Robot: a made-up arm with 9 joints. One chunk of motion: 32 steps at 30 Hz.
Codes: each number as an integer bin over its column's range. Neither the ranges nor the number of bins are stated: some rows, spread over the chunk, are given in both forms.
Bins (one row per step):
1: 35 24 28 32 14 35 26 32 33
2: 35 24 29 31 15 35 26 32 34
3: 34 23 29 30 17 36 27 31 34
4: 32 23 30 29 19 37 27 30 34
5: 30 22 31 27 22 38 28 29 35
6: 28 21 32 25 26 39 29 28 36
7: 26 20 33 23 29 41 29 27 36
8: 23 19 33 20 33 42 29 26 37
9: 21 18 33 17 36 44 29 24 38
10: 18 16 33 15 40 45 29 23 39
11: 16 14 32 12 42 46 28 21 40
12: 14 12 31 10 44 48 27 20 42
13: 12 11 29 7 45 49 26 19 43
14: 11 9 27 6 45 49 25 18 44
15: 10 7 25 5 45 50 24 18 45
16: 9 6 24 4 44 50 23 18 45
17: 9 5 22 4 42 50 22 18 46
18: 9 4 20 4 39 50 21 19 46
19: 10 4 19 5 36 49 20 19 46
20: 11 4 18 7 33 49 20 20 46
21: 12 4 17 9 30 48 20 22 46
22: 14 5 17 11 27 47 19 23 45
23: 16 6 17 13 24 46 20 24 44
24: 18 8 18 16 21 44 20 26 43
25: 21 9 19 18 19 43 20 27 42
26: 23 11 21 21 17 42 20 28 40
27: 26 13 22 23 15 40 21 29 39
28: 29 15 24 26 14 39 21 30 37
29: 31 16 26 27 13 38 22 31 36
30: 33 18 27 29 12 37 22 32 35
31: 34 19 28 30 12 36 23 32 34
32: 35 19 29 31 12 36 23 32 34
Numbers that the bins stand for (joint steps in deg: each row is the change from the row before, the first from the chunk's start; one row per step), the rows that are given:
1: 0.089 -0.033 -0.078 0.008 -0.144 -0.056 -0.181 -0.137 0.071
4: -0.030 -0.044 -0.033 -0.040 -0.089 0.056 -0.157 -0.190 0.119
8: -0.387 -0.089 0.033 -0.183 0.067 0.333 -0.110 -0.298 0.262
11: -0.665 -0.144 0.011 -0.310 0.167 0.556 -0.133 -0.433 0.405
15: -0.903 -0.222 -0.144 -0.421 0.200 0.778 -0.229 -0.514 0.643
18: -0.943 -0.256 -0.256 -0.437 0.133 0.778 -0.300 -0.487 0.690
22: -0.744 -0.244 -0.322 -0.325 0.000 0.611 -0.348 -0.379 0.643
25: -0.467 -0.200 -0.278 -0.214 -0.089 0.389 -0.324 -0.271 0.500
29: -0.070 -0.122 -0.122 -0.071 -0.156 0.111 -0.276 -0.163 0.214
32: 0.089 -0.089 -0.056 -0.008 -0.167 0.000 -0.252 -0.137 0.119
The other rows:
2: 0.089 -0.033 -0.056 -0.008 -0.133 -0.056 -0.181 -0.137 0.119
3: 0.049 -0.044 -0.056 -0.024 -0.111 0.000 -0.157 -0.163 0.119
5: -0.110 -0.056 -0.011 -0.071 -0.056 0.111 -0.133 -0.217 0.167
6: -0.189 -0.067 0.011 -0.103 -0.011 0.167 -0.110 -0.244 0.214
7: -0.268 -0.078 0.033 -0.135 0.022 0.278 -0.110 -0.271 0.214
9: -0.467 -0.100 0.033 -0.230 0.100 0.444 -0.110 -0.352 0.310
10: -0.586 -0.122 0.033 -0.262 0.144 0.500 -0.110 -0.379 0.357
12: -0.744 -0.167 -0.011 -0.341 0.189 0.667 -0.157 -0.460 0.500
13: -0.824 -0.178 -0.056 -0.389 0.200 0.722 -0.181 -0.487 0.548
14: -0.863 -0.200 -0.100 -0.405 0.200 0.722 -0.205 -0.514 0.595
16: -0.943 -0.233 -0.167 -0.437 0.189 0.778 -0.252 -0.514 0.643
17: -0.943 -0.244 -0.211 -0.437 0.167 0.778 -0.276 -0.514 0.690
19: -0.903 -0.256 -0.278 -0.421 0.100 0.722 -0.324 -0.487 0.690
20: -0.863 -0.256 -0.300 -0.389 0.067 0.722 -0.324 -0.460 0.690
21: -0.824 -0.256 -0.322 -0.357 0.033 0.667 -0.324 -0.406 0.690
23: -0.665 -0.233 -0.322 -0.294 -0.033 0.556 -0.324 -0.352 0.595
24: -0.586 -0.211 -0.300 -0.246 -0.067 0.444 -0.324 -0.298 0.548
26: -0.387 -0.178 -0.233 -0.167 -0.111 0.333 -0.324 -0.244 0.405
27: -0.268 -0.156 -0.211 -0.135 -0.133 0.222 -0.300 -0.217 0.357
28: -0.149 -0.133 -0.167 -0.087 -0.144 0.167 -0.300 -0.190 0.262
30: 0.010 -0.100 -0.100 -0.040 -0.167 0.056 -0.276 -0.137 0.167
31: 0.049 -0.089 -0.078 -0.024 -0.167 0.000 -0.252 -0.137 0.119

